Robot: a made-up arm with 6 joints.
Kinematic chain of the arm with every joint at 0, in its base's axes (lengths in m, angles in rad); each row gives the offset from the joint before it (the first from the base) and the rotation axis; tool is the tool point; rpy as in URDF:
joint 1: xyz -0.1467 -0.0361 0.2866 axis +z
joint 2: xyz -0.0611 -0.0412 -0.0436 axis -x
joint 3: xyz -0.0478 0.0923 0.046 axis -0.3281 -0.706 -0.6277
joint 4: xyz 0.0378 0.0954 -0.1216 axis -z
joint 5: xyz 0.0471 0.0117 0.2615 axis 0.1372 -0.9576 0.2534
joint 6: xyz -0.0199 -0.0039 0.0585 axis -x
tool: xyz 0.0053 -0.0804 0.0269 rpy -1.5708 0 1.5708
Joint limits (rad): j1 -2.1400..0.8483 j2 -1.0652..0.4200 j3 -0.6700..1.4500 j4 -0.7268..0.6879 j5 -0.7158..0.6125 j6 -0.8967..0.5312
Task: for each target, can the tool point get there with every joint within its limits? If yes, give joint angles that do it. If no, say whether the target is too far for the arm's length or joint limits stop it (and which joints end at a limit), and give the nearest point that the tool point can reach.
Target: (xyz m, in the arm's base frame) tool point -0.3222 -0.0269 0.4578
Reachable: yes | joints 0.4739 -0.1694 0.9531 0.4237 0.0785 -0.7568
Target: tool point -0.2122 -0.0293 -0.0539
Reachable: no: joint limits stop it (at a limit: joint 1, joint 2, joint 3, joint 5, joint 6) | nearest point -0.2637 0.0989 0.3022 | short by 0.382 m
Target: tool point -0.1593 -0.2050 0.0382
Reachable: no: joint limits stop it (at a limit: joint 1, joint 2, joint 3, joint 5, joint 6) | nearest point -0.0084 -0.1532 0.3013 | short by 0.308 m
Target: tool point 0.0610 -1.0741 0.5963
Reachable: no: too far | nearest point -0.0913 -0.3130 0.5248 | short by 0.779 m
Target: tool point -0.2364 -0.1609 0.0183
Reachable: no: joint limits stop it (at a limit: joint 1, joint 2, joint 3, joint 4, joint 5) | nearest point -0.4067 -0.0335 0.2823 | short by 0.339 m
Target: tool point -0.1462 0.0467 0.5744
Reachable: yes | joints -0.3104 -0.1550 0.2352 -0.4694 -0.3013 0.3128
